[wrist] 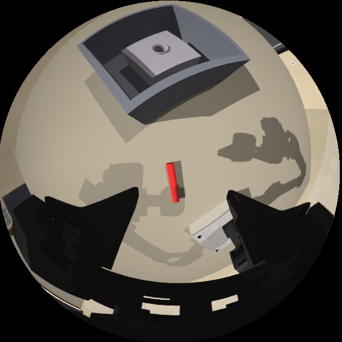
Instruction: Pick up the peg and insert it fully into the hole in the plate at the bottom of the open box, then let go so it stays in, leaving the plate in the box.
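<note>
A red peg (173,183) lies on its side on the table, a little above the middle of the gap between the fingertips in the view. My gripper (184,193) is open with nothing between its fingers, and it hangs above the table. A blue-grey open box (186,95) stands at the top of the view. A light grey plate (181,49) lies inside at its bottom, with a round hole (160,48) in its upper face. The hole looks empty.
The silver base plate (212,227) of the arm shows at the lower right, partly hidden behind the right finger. Shadows of the arm fall on the beige table (100,145) on both sides of the peg.
</note>
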